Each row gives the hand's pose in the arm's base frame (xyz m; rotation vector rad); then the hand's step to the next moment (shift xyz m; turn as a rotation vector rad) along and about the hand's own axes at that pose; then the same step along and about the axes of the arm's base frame.
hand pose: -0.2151 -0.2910 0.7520 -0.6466 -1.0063 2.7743
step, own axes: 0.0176 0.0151 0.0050 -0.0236 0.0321 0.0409
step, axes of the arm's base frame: -0.0175 -0.0101 -0.0123 0.0046 -0.0546 0.0160
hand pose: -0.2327 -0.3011 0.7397 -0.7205 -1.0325 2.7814
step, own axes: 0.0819 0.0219 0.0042 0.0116 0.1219 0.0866
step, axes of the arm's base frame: -0.0727 0.0003 -0.0438 -0.0404 -0.1423 -0.0249
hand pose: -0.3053 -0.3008 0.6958 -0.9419 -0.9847 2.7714
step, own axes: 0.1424 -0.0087 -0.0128 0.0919 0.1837 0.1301
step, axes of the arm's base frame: -0.1098 0.0485 -0.0782 -0.1211 -0.1961 -0.0773
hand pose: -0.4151 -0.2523 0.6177 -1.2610 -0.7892 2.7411
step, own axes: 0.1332 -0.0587 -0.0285 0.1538 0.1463 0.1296
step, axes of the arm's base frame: -0.0800 0.0935 -0.0828 -0.1693 -0.1494 -0.1042
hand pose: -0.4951 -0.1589 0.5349 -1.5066 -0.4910 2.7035
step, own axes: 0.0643 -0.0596 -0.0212 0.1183 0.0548 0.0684
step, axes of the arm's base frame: -0.0255 0.0724 -0.0473 -0.1126 -0.0517 -0.0796
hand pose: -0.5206 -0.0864 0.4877 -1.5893 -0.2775 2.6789
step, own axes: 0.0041 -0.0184 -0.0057 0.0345 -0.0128 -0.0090
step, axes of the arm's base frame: 0.0016 0.0194 -0.0033 -0.0098 0.0174 -0.0322
